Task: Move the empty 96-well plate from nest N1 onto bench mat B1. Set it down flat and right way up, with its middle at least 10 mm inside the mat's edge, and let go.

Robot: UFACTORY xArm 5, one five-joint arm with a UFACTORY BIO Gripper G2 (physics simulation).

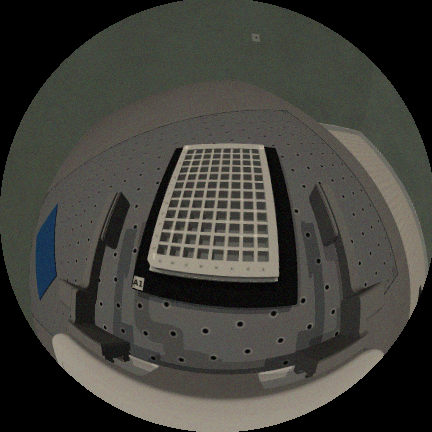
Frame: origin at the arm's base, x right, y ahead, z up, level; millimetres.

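Seen in the pictures: hand, its tool point: (213, 216).
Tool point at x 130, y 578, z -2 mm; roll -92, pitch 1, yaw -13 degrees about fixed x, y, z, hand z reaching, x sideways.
Note:
Offsets run from my tool point to a thing's top centre. "pt": to the spot under its first point. Level surfaces: height alone.
The white 96-well plate @[dx +8, dy +26, dz -6 mm] (217, 205) sits flat, wells up, in a black nest @[dx +8, dy +26, dz -17 mm] (225, 294) with a small "A1" tag at its near left corner. The wells look empty. My gripper (220, 214) is open, its two dark finger pads wide apart, one off each long side of the plate, with gaps between them and the nest. The fingers touch neither the plate nor the nest. A blue flat patch @[pt dx -302, dy +22, dz -30 mm] (46, 252), which looks like the bench mat, shows partly at the far left; no label on it can be read.
A grey perforated board @[dz -32 mm] (240, 340) lies under the nest and carries the shadows of my gripper. A pale raised panel (372, 160) stands beyond the board's right edge. A small light square (255, 37) shows on the green background at the top.

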